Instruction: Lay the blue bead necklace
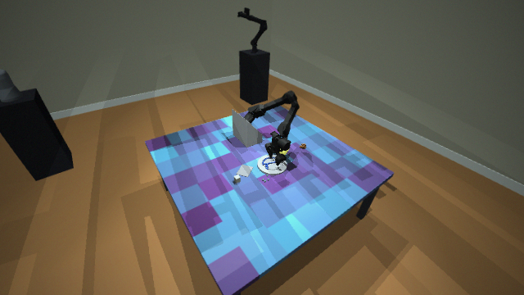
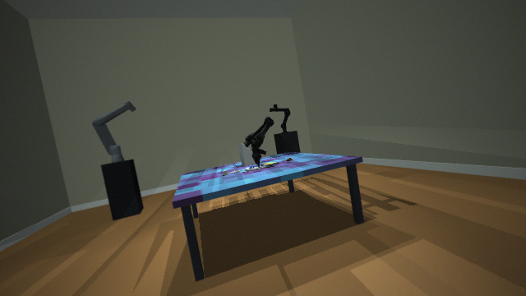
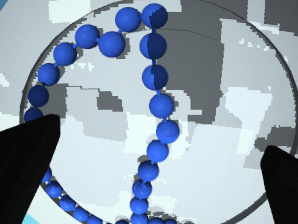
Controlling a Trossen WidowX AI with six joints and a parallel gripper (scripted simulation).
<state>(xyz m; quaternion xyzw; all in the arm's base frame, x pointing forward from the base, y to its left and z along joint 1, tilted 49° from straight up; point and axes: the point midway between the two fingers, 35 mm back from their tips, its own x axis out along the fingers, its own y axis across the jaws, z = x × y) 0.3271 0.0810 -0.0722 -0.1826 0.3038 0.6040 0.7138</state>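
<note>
Right now my gripper tip is 20 mm to the left of the round white bead board and 10 mm above it. The rest, counted from my gripper tip: cream cube: 20 mm behind, 290 mm to the right; then yellow patch: 100 mm behind, 150 mm to the left, 20 mm below; then flat grey square: 70 mm behind, 200 mm to the right, 20 mm below.
</note>
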